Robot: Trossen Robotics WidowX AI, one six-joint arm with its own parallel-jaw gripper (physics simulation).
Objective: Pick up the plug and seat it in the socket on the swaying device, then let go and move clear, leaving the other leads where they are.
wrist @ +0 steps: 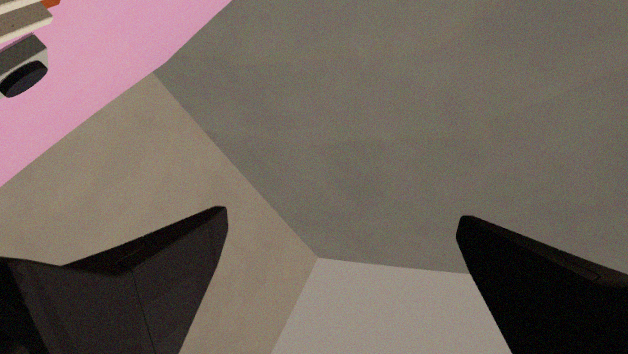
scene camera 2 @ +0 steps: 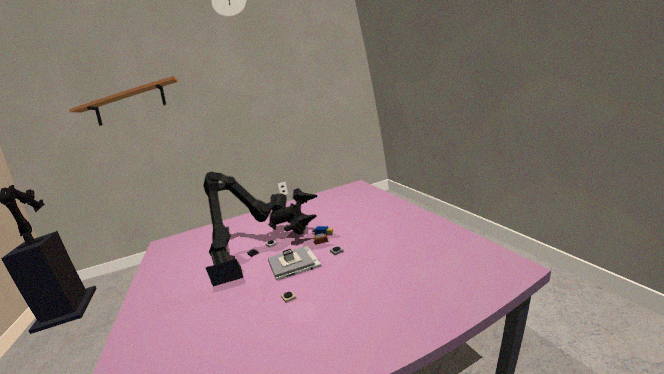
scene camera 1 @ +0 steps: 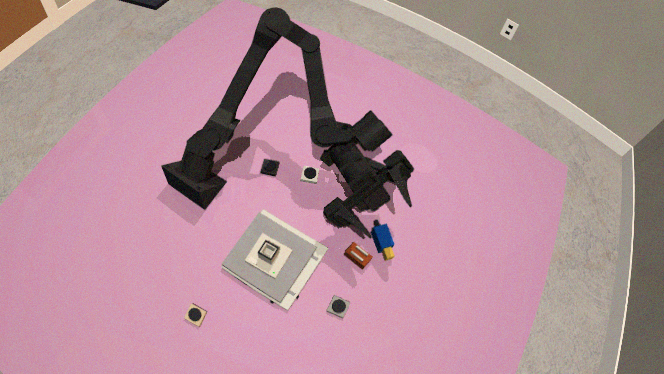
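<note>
The plug, a blue block (scene camera 1: 383, 236) (scene camera 2: 321, 230) with a yellow end (scene camera 1: 388, 253) and a short dark stub, lies on the pink table. The device (scene camera 1: 300, 257) (scene camera 2: 278, 269), a grey plate over a white base, carries a cream pad with an upright square socket (scene camera 1: 268, 251) (scene camera 2: 288, 256). My gripper (scene camera 1: 390, 221) (scene camera 2: 316, 206) (wrist: 344, 223) is open and empty. It is raised above the table near the plug's dark-stub end, its fingertips spread wide. The plug does not show in the wrist view.
A red-orange block (scene camera 1: 358, 255) (scene camera 2: 320, 239) with two pale strips lies between device and plug. Small pads with black discs are cream (scene camera 1: 310, 174), black (scene camera 1: 270, 167), grey (scene camera 1: 338, 306) (wrist: 25, 77) and tan (scene camera 1: 195, 314), around the device. The arm base stands left of it.
</note>
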